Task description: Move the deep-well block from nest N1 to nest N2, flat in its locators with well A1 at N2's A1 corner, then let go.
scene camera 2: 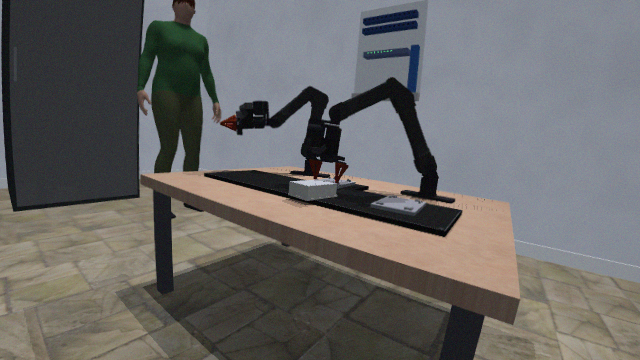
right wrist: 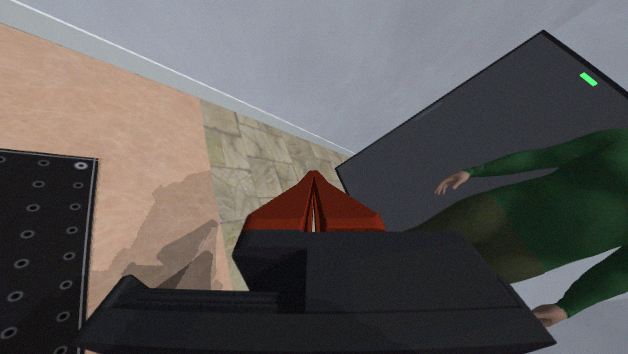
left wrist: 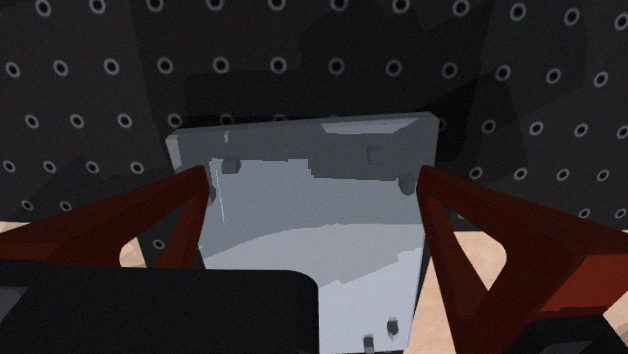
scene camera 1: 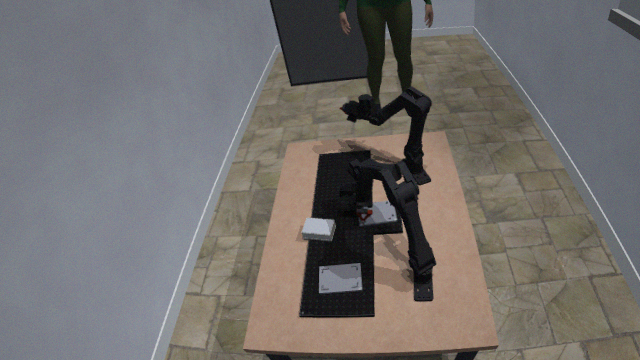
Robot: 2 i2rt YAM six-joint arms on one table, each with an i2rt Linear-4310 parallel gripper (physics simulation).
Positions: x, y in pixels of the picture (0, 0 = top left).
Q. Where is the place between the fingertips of my right gripper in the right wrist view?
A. At 313, 177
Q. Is my left gripper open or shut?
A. Open.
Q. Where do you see a deep-well block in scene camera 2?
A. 307, 190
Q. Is my right gripper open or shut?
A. Shut.
